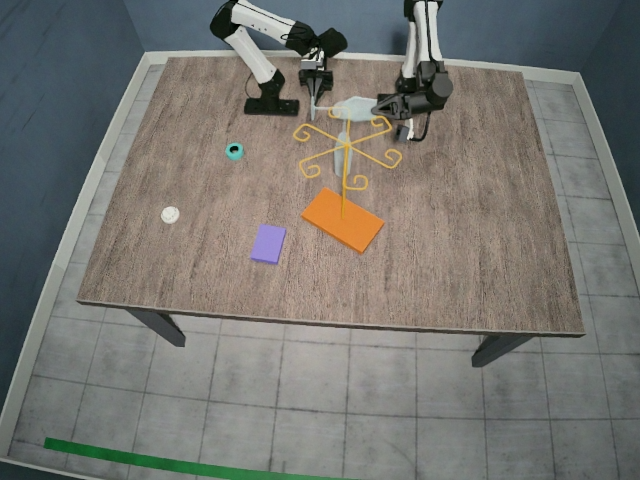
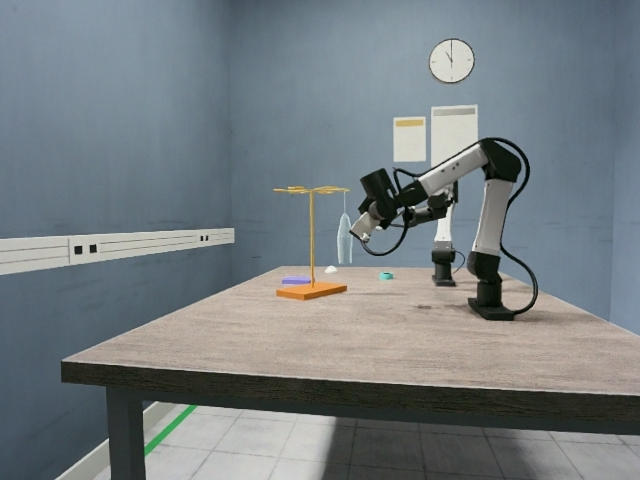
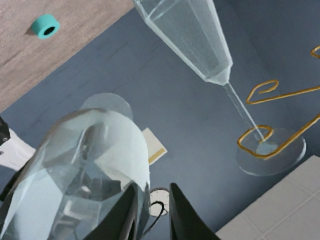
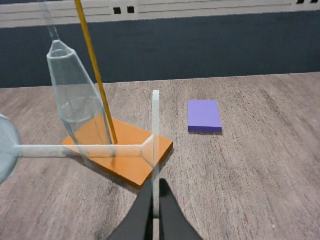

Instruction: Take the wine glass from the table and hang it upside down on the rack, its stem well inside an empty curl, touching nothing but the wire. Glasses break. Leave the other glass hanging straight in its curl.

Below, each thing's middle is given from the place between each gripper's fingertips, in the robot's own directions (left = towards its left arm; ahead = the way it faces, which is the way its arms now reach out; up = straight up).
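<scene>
For my left gripper (image 2: pixel 370 213), picture it 9 cm to the left of the yellow wire rack (image 1: pixel 356 228), 19 cm short of it and 9 cm above it. Going by its middle, the yellow wire rack is nearer to my left gripper than to my right gripper.
My right gripper is 7 cm to the right of the yellow wire rack, 27 cm short of it, and 6 cm above it.
</scene>
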